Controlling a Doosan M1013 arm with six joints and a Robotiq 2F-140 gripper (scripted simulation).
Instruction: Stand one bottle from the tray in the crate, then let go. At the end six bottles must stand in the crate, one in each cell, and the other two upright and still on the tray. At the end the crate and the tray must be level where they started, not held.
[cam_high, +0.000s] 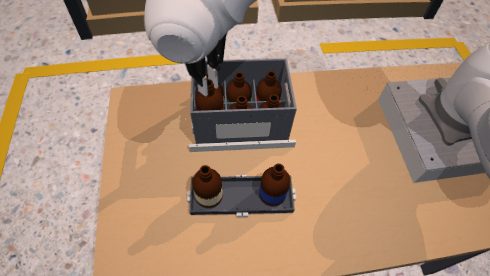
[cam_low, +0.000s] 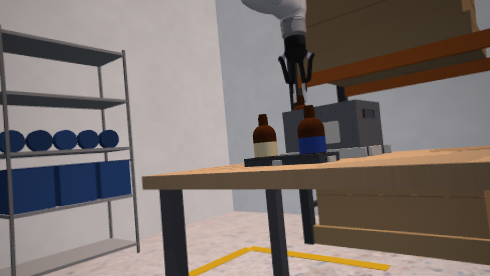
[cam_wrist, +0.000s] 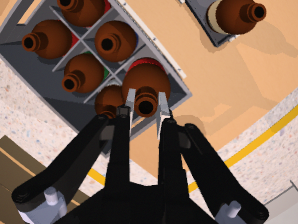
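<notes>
My hand is 9 cm past the grey crate, 3 cm to the left of it and 16 cm above it. The rest, counted from my hand: dark tray: 4 cm behind, 22 cm to the left, 23 cm below.
</notes>
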